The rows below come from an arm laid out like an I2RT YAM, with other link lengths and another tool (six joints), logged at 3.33 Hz.
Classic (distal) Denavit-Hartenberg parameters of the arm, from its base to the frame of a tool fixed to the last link. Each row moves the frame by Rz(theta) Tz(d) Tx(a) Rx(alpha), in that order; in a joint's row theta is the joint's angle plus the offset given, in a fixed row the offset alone. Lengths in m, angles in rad.
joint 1: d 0.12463, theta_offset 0, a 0.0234, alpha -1.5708
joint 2: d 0, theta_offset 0, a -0.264, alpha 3.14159
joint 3: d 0, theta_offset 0.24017, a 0.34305, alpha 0
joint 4: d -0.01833, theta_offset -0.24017, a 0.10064, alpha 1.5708
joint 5: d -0.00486, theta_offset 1.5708, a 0, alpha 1.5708
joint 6: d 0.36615, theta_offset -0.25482, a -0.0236, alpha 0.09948
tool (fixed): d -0.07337, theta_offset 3.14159, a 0, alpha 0
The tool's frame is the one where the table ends.
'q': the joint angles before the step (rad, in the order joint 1, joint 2, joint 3, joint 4, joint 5, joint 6). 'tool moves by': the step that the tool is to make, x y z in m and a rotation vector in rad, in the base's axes. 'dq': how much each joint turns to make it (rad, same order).
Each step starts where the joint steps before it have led.
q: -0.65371, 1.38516, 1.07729, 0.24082, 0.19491, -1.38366
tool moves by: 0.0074, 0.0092, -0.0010, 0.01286, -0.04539, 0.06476
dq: -0.01988, -0.01559, -0.04038, 0.04756, -0.08663, 0.03370
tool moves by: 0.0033, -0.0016, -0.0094, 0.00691, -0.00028, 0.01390
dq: -0.00822, 0.01522, -0.00917, 0.01983, -0.02236, 0.00454
